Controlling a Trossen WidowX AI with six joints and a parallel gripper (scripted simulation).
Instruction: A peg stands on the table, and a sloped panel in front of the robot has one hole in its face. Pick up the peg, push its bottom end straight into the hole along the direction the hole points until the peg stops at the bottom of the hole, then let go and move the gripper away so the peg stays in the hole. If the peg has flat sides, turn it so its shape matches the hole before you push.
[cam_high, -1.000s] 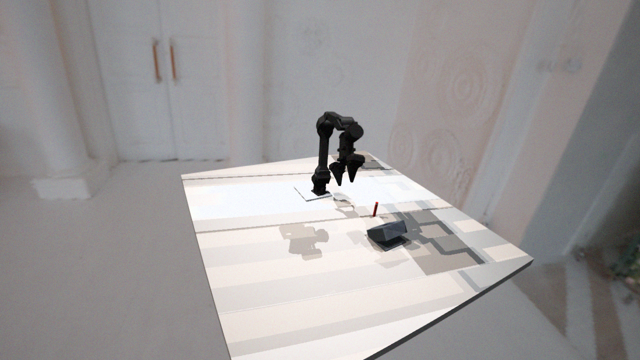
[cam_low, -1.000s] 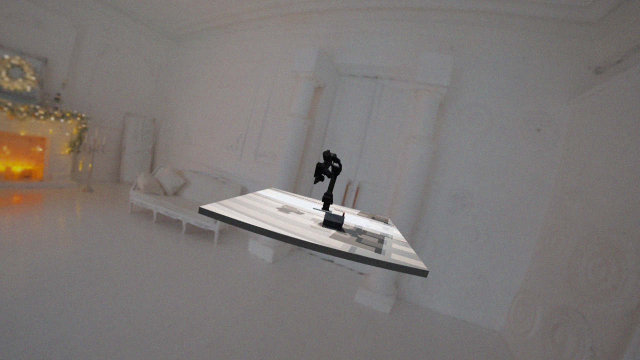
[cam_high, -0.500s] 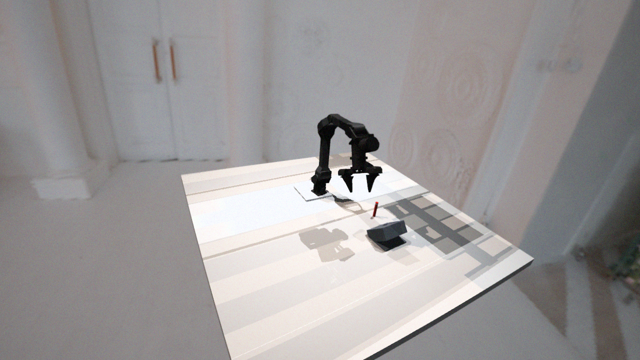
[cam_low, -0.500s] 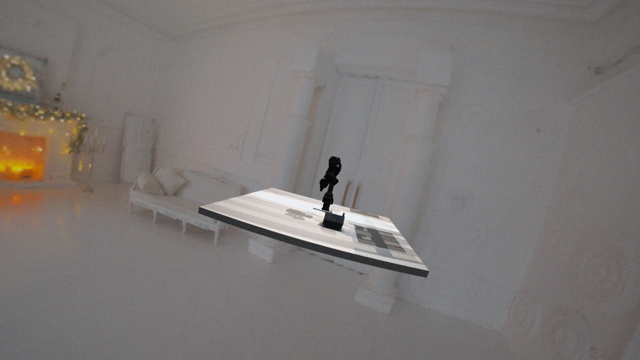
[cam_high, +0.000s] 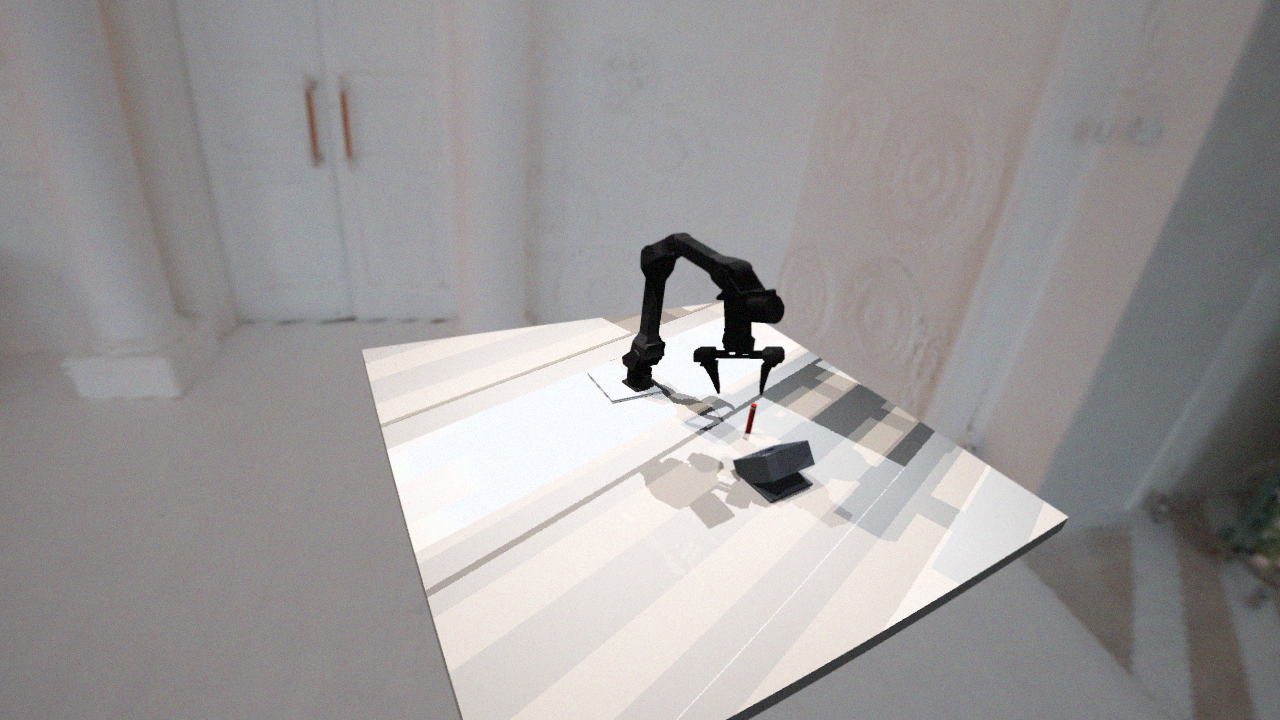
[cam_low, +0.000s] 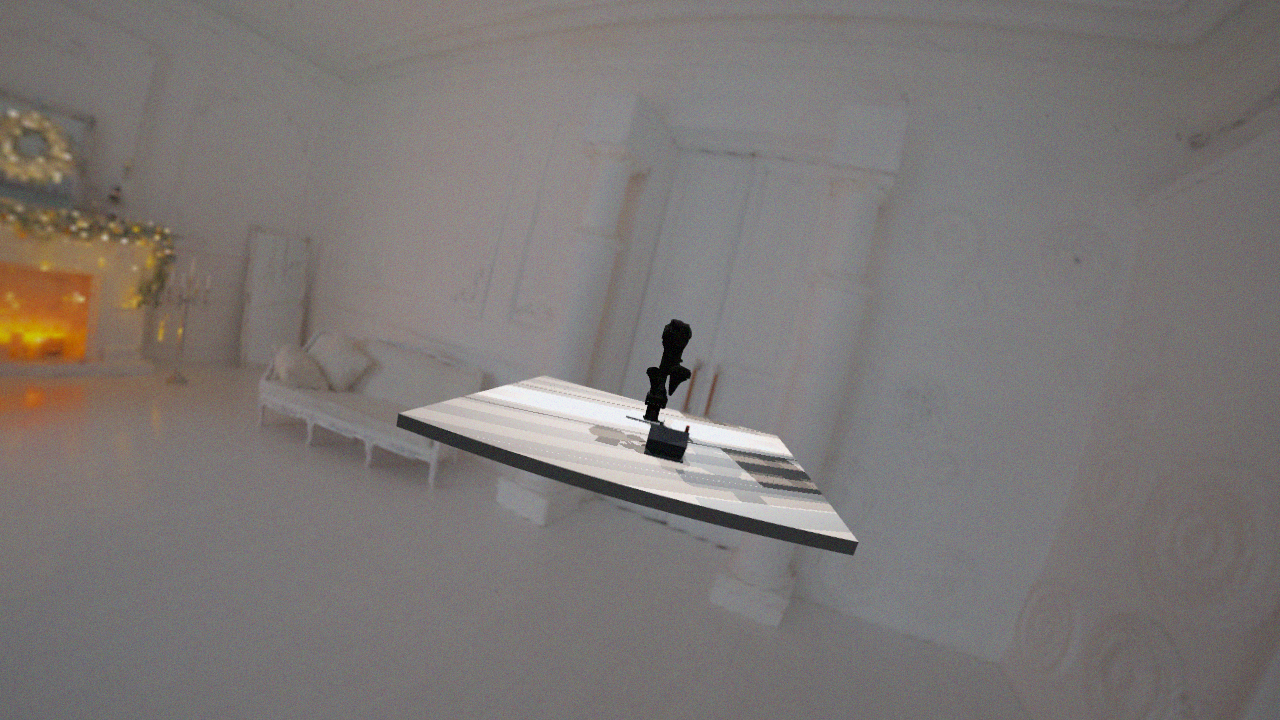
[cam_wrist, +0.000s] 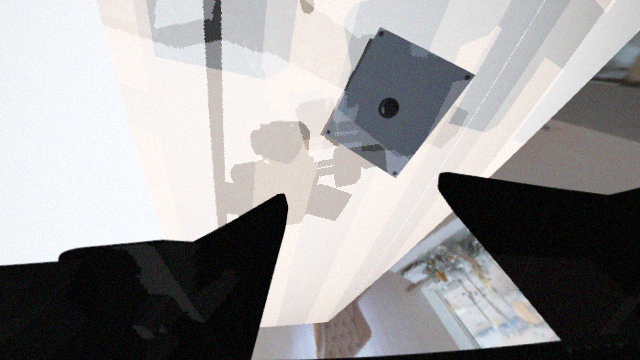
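Right now my gripper tip is 13 cm to the right of the red round peg, 12 cm above it and 4 cm past it. The rest, counted from my gripper tip: grey sloped panel 14 cm below, 10 cm ahead, 4 cm to the left.
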